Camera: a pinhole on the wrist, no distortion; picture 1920 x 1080 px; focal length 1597.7 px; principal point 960.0 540.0 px. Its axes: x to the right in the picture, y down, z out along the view. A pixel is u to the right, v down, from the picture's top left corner.
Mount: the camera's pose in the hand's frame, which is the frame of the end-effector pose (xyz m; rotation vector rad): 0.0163 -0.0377 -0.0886 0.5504 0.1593 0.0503
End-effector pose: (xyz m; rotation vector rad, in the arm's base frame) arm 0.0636 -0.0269 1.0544 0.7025 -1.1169 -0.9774
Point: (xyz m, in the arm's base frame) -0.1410 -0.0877 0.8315
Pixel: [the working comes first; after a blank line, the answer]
In the camera's frame: -0.1270 -0.0896 0.2900

260 46
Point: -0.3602 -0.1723 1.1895
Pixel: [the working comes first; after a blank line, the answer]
In the camera's frame: 0.0401 0.2554 0.4807

outside the picture
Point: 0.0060 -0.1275 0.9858
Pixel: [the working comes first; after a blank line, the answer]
In the camera's frame: 0.0153 -0.0048 0.1501

1123 489
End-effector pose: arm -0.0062 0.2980 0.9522 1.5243 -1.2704 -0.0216
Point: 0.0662 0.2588 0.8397
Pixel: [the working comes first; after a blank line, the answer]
In the camera's frame: -0.0474 -0.0220 0.1461

441 299
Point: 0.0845 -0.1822 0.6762
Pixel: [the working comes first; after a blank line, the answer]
In the camera's frame: 0.1038 -0.0087 0.5916

1240 517
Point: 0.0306 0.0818 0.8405
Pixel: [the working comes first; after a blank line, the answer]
In the camera's frame: 0.0399 0.0479 0.2877

1182 806
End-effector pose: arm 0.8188 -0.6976 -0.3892 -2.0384 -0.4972 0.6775
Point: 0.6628 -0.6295 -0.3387
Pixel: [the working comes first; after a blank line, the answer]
In the camera's frame: -0.1423 0.0643 0.1846

outside the picture
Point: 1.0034 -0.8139 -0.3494
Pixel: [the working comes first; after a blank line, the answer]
In the camera's frame: 0.0703 0.0040 -0.1336

behind the camera
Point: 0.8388 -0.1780 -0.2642
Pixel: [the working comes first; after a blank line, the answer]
In the camera's frame: 0.1846 -0.1013 0.5103

1538 223
